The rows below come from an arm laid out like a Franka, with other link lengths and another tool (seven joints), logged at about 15 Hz.
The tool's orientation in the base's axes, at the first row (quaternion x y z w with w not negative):
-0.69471 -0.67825 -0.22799 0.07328
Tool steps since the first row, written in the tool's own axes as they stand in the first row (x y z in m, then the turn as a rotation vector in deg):
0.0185 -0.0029 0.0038 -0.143 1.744 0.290
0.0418 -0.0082 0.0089 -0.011 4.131 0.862
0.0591 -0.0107 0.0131 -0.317 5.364 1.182
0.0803 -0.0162 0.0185 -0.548 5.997 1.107
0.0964 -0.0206 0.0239 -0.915 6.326 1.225
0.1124 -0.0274 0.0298 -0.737 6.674 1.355
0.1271 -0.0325 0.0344 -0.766 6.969 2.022
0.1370 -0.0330 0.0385 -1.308 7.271 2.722
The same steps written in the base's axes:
-0.0024 0.0186 0.0037 1.768 -0.131 0.046
-0.0071 0.0422 0.0078 4.219 0.058 0.089
-0.0090 0.0598 0.0108 5.499 -0.173 -0.066
-0.0137 0.0817 0.0137 6.106 -0.458 0.036
-0.0172 0.0989 0.0147 6.461 -0.766 -0.153
-0.0230 0.1163 0.0147 6.825 -0.575 -0.122
-0.0273 0.1319 0.0157 7.258 -0.347 -0.663
-0.0271 0.1426 0.0161 7.718 -0.573 -1.446

